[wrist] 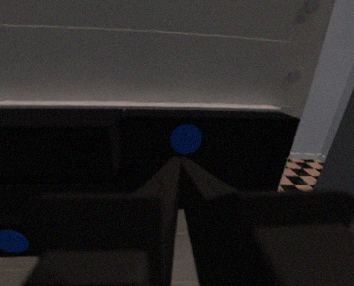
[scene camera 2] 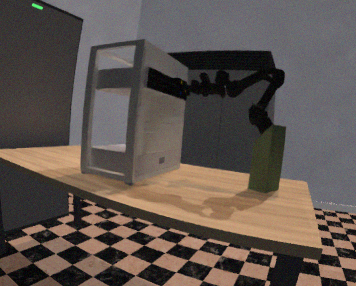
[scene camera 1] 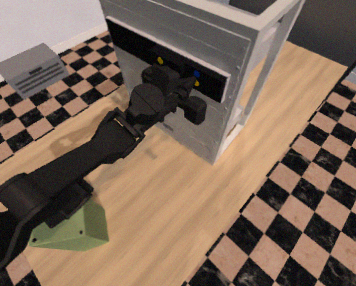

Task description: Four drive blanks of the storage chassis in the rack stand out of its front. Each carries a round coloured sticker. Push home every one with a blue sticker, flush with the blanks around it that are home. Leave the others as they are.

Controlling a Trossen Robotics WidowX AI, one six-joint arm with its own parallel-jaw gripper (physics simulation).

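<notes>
The black storage chassis point(scene camera 1: 216, 90) point(scene camera 2: 160, 84) sits in the grey rack point(scene camera 1: 200, 135) point(scene camera 2: 157, 132). In scene camera 1, a yellow sticker point(scene camera 1: 160, 60) is left of a blue sticker point(scene camera 1: 196, 73), which has another yellow sticker point(scene camera 1: 196, 83) just below it. In the wrist view, a blue sticker point(wrist: 186, 139) is on a dark blank right of a vertical seam, and a second blue sticker point(wrist: 13, 242) is at lower left. My gripper point(scene camera 1: 193, 80) point(scene camera 2: 189, 89) point(wrist: 178, 163) is shut and empty, its tips just below the first blue sticker in the wrist view. Darkness hides contact and how far the blanks stand out.
The arm stands on a green pedestal point(scene camera 1: 92, 225) point(scene camera 2: 267, 160) on the wooden table point(scene camera 1: 165, 220) point(scene camera 2: 175, 200). A light lip point(wrist: 150, 105) runs above the blanks, with grey rack panels above it. A grey vented box point(scene camera 1: 35, 70) is at the left.
</notes>
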